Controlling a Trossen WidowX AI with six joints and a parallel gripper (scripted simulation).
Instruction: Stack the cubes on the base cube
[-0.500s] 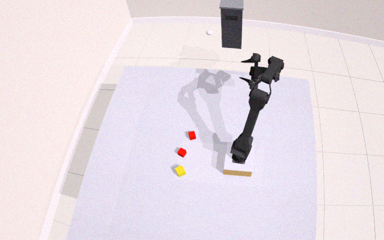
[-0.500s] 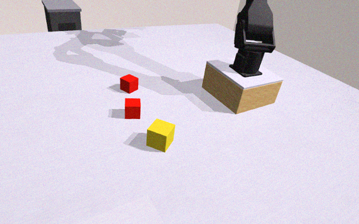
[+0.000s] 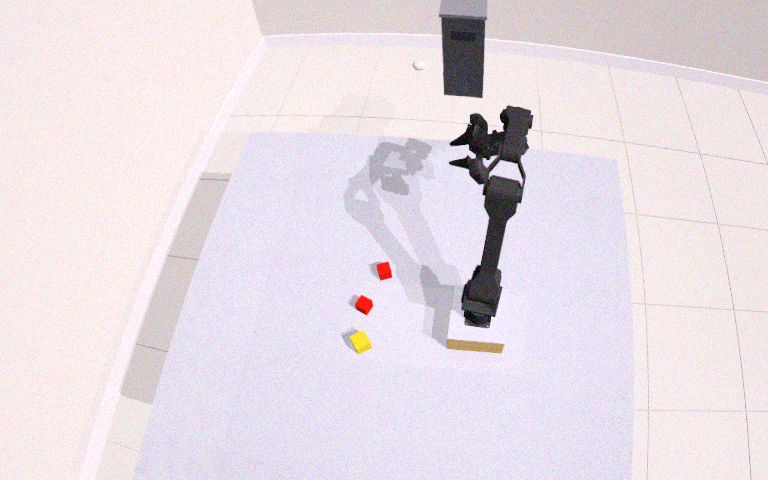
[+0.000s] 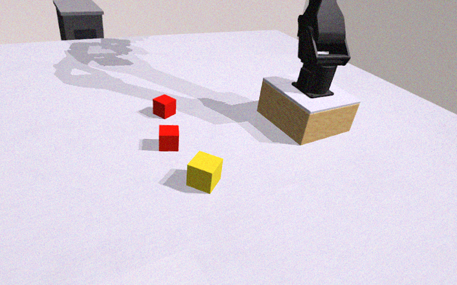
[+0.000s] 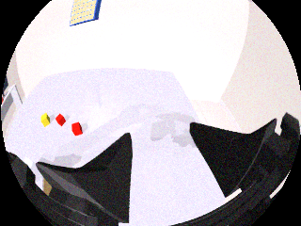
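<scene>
My gripper tip is 140 mm short of the red cube, 240 mm to the right of it and 230 mm above it. Also, from my gripper tip: yellow base cube (160 mm ahead, 460 mm to the left, 230 mm below).
</scene>
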